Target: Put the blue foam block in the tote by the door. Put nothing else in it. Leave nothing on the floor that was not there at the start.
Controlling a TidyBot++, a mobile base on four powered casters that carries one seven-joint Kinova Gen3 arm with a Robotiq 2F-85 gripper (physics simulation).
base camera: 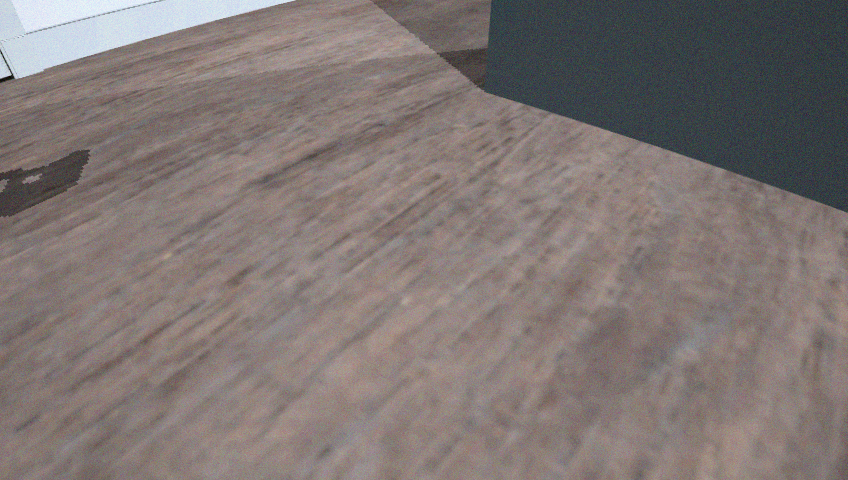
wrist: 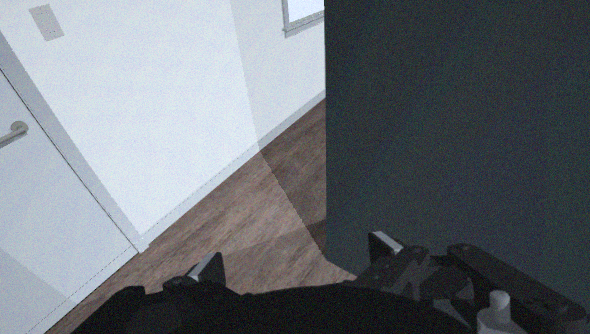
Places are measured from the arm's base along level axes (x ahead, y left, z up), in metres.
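Pixels of known places: gripper, fingertip midpoint: [wrist: 296, 259].
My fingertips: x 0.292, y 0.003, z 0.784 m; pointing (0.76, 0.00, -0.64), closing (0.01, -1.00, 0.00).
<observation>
Behind a point stands the place of what it marks.
My gripper [wrist: 296, 259] {x 0.292, y 0.003, z 0.784 m} is open and empty in the wrist view, its two fingertips wide apart above the floor and in front of a dark panel. The blue foam block does not show in either view. The tote does not show in either view. The door [wrist: 45, 200] {x 1.016, y 1.059, z 0.214 m} shows at the left of the wrist view, with a lever handle [wrist: 15, 131] {x 1.046, y 0.973, z 0.535 m}.
A large dark panel [base camera: 672, 77] {x 0.753, y -0.377, z -0.285 m} [wrist: 450, 125] {x 0.730, y -0.405, z 0.553 m} stands close on the right. A white wall [wrist: 165, 100] {x 1.567, y 0.618, z 0.335 m} with a baseboard is beyond the wood floor [base camera: 357, 267] {x 0.477, y 0.065, z -0.396 m} [wrist: 225, 220] {x 1.318, y 0.444, z -0.396 m}. Part of a window [wrist: 286, 20] {x 2.393, y -0.102, z 0.484 m} shows at the top. A dark shadow [base camera: 56, 178] {x 0.677, y 0.543, z -0.396 m} lies on the floor at left.
</observation>
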